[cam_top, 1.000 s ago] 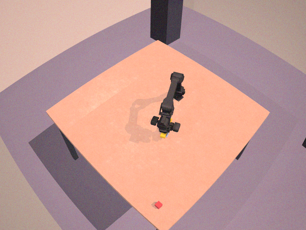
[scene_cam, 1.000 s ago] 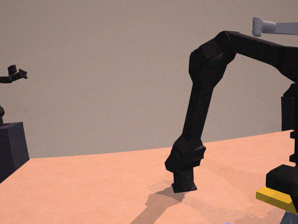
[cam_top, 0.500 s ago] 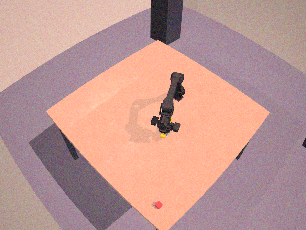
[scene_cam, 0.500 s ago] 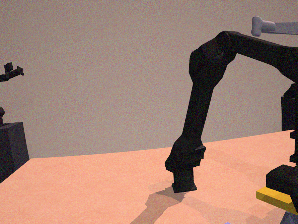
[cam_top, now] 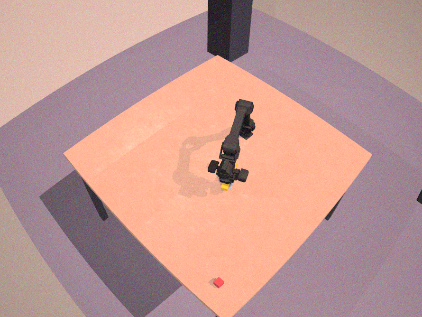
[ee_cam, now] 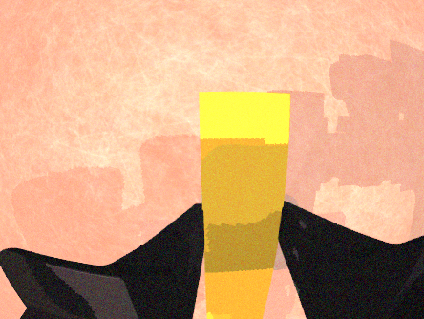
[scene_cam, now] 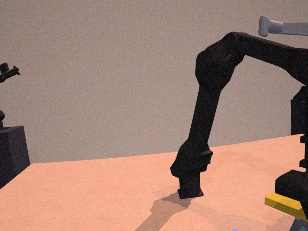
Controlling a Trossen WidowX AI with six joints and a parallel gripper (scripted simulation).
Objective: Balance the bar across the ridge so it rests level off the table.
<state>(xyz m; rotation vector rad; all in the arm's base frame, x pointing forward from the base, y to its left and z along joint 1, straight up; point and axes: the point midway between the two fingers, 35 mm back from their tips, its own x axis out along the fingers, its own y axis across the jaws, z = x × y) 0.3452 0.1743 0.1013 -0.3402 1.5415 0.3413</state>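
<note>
Right now my gripper tip is 3 cm past the yellow bar and 1 cm to the left of it. Round my gripper tip: small red cube (39 cm ahead, 33 cm to the left, 5 cm below); purple cube (14 cm to the right, 5 cm below, 5 cm behind).
</note>
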